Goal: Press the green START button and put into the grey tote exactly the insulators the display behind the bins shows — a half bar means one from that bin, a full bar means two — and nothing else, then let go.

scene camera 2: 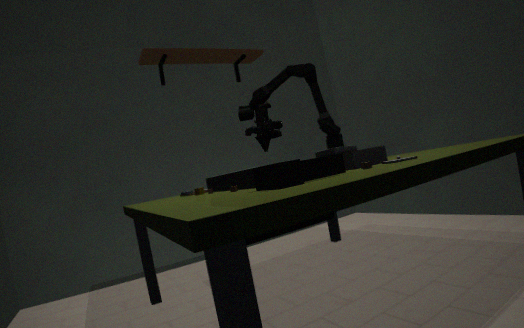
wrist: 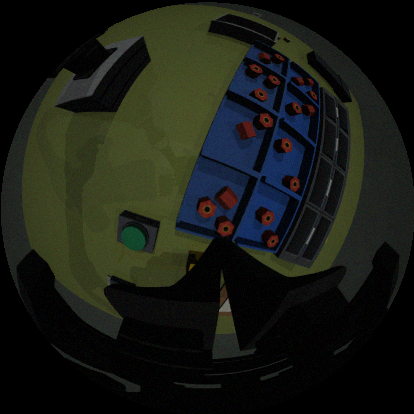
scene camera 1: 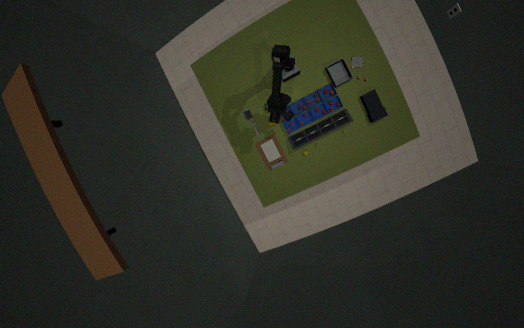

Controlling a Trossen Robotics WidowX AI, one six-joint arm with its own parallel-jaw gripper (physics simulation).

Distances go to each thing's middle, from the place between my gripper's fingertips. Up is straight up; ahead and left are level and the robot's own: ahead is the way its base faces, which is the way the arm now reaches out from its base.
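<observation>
From my hand, the green START button (wrist: 137, 232) is 11 cm below, 7 cm behind and 9 cm to the right. The black box (scene camera 2: 281, 175) lies 10 cm lower than my hand, 15 cm ahead of it and 61 cm to the left of it. As for the dark display panel (scene camera 2: 244, 179), I find it 10 cm below my hand, 20 cm ahead of it and 21 cm to the left of it, and the grey tote (scene camera 2: 352, 160) is 10 cm below my hand, 45 cm to the left of it and 14 cm behind it.
</observation>
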